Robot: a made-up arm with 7 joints.
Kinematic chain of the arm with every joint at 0, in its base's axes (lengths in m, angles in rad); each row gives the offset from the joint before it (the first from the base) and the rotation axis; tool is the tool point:
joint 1: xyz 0 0 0.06 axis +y
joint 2: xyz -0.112 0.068 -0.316 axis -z
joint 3: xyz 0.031 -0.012 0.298 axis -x
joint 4: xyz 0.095 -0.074 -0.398 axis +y
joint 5: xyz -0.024 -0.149 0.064 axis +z
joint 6: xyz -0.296 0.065 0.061 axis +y
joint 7: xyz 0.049 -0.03 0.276 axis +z
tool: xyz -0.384 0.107 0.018
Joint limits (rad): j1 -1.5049..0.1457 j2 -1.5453..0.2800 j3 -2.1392..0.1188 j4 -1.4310..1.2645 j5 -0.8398..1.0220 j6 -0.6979..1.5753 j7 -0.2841..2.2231
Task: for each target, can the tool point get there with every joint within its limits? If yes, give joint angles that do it. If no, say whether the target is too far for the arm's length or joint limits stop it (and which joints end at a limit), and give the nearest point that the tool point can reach.
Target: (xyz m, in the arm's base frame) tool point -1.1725 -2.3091 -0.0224
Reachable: no: too far | nearest point -0.5572 -0.8408 -0.2374 | short by 1.606 m
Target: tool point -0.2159 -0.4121 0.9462
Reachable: no: joint limits stop it (at a limit: joint 1, joint 3, joint 4, joint 5) | nearest point -0.0880 -0.3254 0.7600 | short by 0.242 m
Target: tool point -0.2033 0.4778 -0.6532
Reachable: yes | joints -0.2887 -0.0480 -1.8756 -1.1928 0.8003 -0.3302 1.8912
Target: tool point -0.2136 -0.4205 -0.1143
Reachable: yes | joints -0.0282 -1.3171 -1.5099 -0.2529 -0.0617 0.4423 0.2523
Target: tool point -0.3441 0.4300 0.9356
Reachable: no: joint limits stop it (at a limit: joint 1, joint 3, joint 4, joint 6) | nearest point -0.3491 0.4271 0.8819 | short by 0.054 m
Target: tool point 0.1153 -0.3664 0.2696
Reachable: yes | joints -1.1591 -0.7208 -0.3403 0.3954 0.0373 0.4428 1.1819
